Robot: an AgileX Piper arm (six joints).
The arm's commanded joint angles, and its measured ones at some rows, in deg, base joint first. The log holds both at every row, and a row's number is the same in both.
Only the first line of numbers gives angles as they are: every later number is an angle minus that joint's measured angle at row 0.
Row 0, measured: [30.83, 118.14, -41.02, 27.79, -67.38, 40.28]
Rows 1 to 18, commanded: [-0.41, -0.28, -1.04, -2.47, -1.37, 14.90]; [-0.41, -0.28, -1.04, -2.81, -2.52, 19.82]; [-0.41, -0.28, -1.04, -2.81, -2.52, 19.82]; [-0.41, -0.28, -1.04, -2.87, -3.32, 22.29]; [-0.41, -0.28, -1.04, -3.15, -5.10, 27.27]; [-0.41, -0.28, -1.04, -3.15, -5.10, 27.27]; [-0.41, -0.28, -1.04, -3.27, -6.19, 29.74]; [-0.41, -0.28, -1.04, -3.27, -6.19, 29.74]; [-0.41, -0.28, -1.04, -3.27, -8.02, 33.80]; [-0.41, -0.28, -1.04, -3.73, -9.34, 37.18]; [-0.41, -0.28, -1.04, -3.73, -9.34, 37.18]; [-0.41, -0.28, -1.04, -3.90, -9.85, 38.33]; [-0.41, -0.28, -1.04, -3.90, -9.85, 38.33]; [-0.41, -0.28, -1.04, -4.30, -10.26, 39.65]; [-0.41, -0.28, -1.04, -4.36, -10.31, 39.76]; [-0.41, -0.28, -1.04, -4.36, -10.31, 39.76]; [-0.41, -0.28, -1.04, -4.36, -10.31, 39.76]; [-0.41, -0.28, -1.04, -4.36, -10.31, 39.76]
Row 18, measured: [-0.12, 0.00, 0.45, -0.52, -0.11, 38.67]
